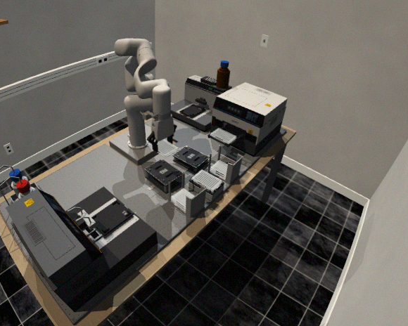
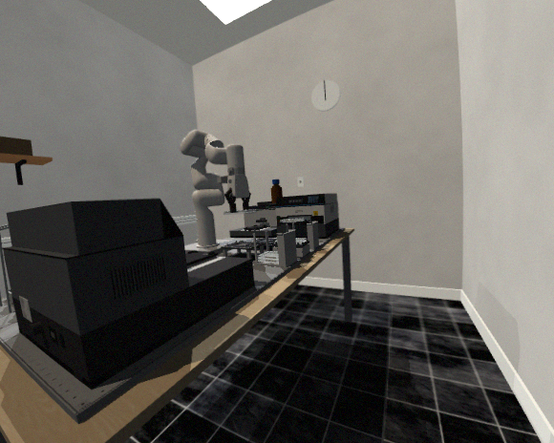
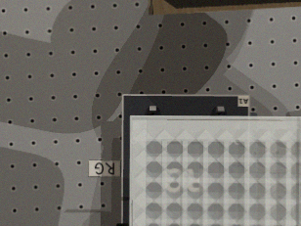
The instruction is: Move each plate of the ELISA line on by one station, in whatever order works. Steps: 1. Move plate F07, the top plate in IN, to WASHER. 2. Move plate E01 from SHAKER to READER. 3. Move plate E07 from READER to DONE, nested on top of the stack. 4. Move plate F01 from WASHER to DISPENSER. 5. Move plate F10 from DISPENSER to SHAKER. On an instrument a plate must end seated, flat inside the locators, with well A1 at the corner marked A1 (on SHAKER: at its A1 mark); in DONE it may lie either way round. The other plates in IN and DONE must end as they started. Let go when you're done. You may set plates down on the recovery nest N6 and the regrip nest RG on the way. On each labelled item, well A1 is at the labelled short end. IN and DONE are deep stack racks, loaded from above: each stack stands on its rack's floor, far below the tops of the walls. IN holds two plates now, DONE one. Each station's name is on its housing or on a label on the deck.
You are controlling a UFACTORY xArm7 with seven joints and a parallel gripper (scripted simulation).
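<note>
My gripper is now 170 mm above the regrip nest RG. Also, from my hand: nest N6: 10 mm ahead, 210 mm to the left, 190 mm below; then DONE label: 110 mm ahead, 250 mm to the left, 220 mm below; then RG label: 10 mm behind, 80 mm to the right, 220 mm below.
</note>
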